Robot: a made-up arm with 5 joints. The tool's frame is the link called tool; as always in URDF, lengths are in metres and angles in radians.
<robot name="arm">
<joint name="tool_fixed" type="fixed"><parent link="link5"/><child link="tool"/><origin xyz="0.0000 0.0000 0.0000" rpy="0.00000 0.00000 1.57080"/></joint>
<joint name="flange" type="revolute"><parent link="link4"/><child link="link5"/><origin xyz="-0.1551 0.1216 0.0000" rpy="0.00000 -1.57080 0.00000"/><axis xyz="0 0 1"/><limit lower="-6.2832" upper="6.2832"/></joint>
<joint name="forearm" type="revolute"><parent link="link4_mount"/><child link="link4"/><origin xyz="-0.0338 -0.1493 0.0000" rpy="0.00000 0.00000 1.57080"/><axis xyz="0 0 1"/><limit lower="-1.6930" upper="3.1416"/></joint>
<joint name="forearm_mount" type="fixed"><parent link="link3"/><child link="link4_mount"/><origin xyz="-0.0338 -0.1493 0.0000" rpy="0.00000 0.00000 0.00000"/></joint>
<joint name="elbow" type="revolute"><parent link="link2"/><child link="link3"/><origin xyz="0.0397 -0.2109 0.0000" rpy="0.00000 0.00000 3.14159"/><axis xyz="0 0 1"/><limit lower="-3.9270" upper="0.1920"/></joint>
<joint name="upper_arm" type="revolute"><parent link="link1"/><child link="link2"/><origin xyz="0.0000 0.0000 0.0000" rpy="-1.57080 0.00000 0.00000"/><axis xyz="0 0 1"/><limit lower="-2.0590" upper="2.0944"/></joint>
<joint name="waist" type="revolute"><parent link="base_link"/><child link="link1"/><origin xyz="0.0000 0.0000 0.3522" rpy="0.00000 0.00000 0.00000"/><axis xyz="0 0 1"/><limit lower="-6.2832" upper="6.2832"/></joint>
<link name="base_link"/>
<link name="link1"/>
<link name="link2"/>
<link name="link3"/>
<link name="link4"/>
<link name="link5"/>
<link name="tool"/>
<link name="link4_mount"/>
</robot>
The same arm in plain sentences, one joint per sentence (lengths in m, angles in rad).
The arm has five revolute joints in a row. What follows holds with every joint at zero, and every direction is one of the base frame's.
Joint 1 sits 0.3522 m along +z from the base frame's origin and turns about +z, from -6.2832 to 6.2832 rad.
Joint 2 sits at the same point as joint 1 and turns about +y, from -2.059 to 2.0944 rad.
Joint 3 sits 0.0397 m along +x and 0.2109 m along +z from joint 2 and turns about +y, from -3.927 to 0.192 rad.
Joint 4 sits 0.0676 m along +x and 0.2986 m along -z from joint 3 and turns about +y, from -1.693 to 3.1416 rad.
Joint 5 sits 0.1216 m along +x and 0.1551 m along -z from joint 4 and turns about -z, from -6.2832 to 6.2832 rad.
The tool frame, which is the frame that the pose is given for, sits at the same point as joint 5; its axes are the base frame's turned by roll 3.1416, pitch 0 and yaw 0 rad (as in URDF: about the fixed x, then y, then z).

